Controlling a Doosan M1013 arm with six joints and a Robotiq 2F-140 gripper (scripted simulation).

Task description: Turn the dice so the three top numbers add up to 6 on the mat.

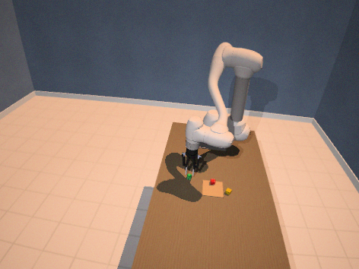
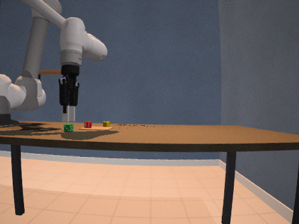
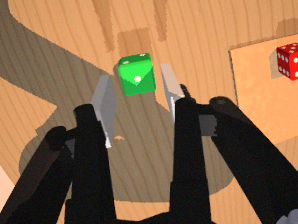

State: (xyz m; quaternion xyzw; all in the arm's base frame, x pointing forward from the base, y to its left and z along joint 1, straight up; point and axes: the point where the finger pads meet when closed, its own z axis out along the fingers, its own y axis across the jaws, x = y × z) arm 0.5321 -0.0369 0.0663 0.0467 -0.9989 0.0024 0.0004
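My gripper is now 6 cm above the green die. From my hand the other things lie so: yellow die 4 cm ahead, 28 cm to the left, 6 cm below; red die 17 cm to the left, 5 cm below; tan mat 4 cm ahead, 18 cm to the left, 7 cm below.
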